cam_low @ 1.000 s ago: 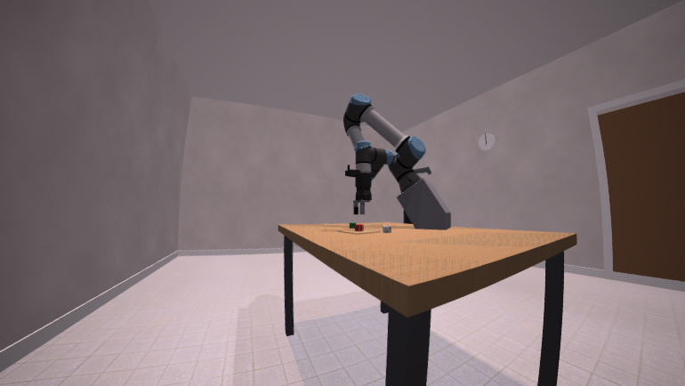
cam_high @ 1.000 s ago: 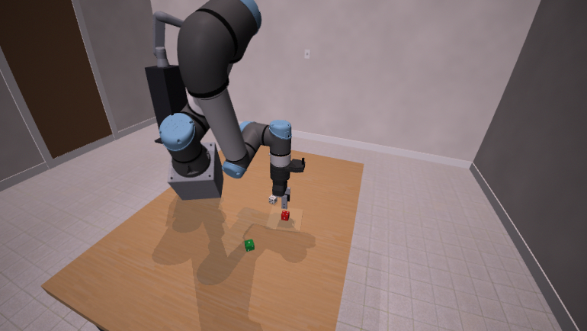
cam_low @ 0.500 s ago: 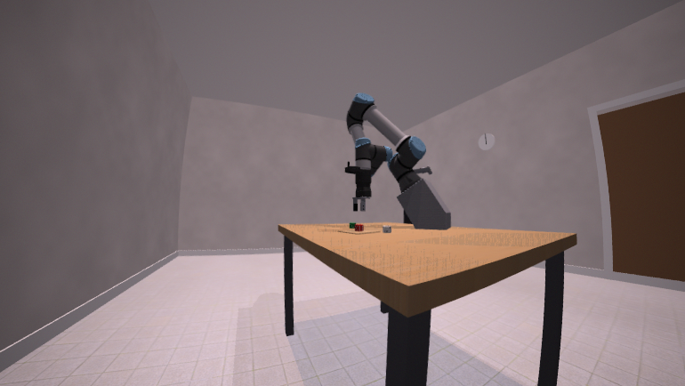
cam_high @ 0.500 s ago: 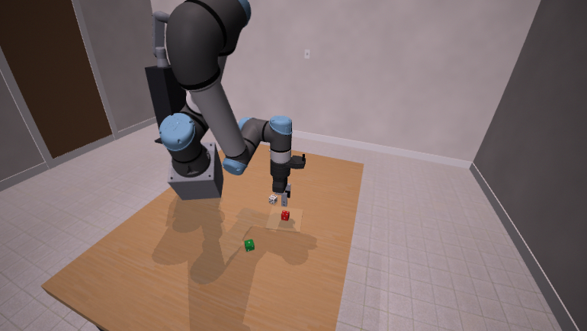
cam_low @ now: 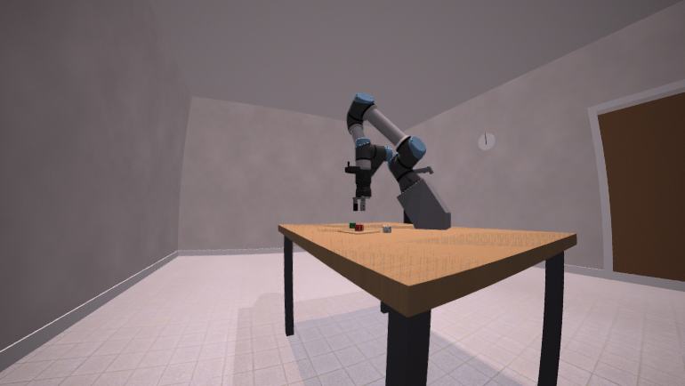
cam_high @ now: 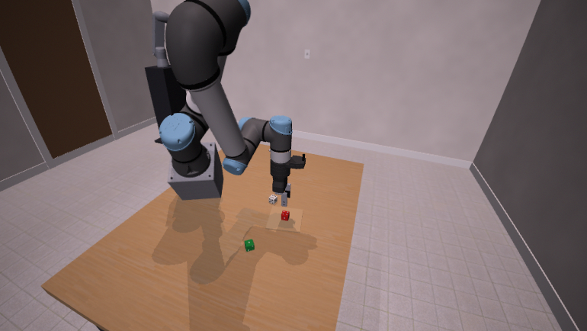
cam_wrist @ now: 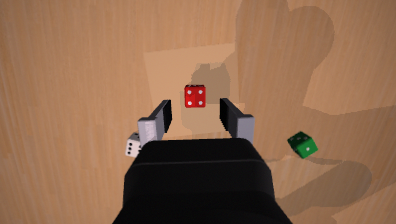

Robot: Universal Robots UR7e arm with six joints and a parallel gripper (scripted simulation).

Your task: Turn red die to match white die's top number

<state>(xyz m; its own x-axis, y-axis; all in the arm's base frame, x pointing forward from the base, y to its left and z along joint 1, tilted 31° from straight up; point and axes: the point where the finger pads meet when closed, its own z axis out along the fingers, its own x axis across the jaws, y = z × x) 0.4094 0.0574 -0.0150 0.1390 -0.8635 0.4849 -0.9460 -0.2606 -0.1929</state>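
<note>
Right now my hand is 90 mm above the red die. Round my hand: white die: 100 mm below, 100 mm behind, 80 mm to the left; green die: 190 mm to the right, 100 mm below, 60 mm behind; tan mat: 110 mm below.
</note>
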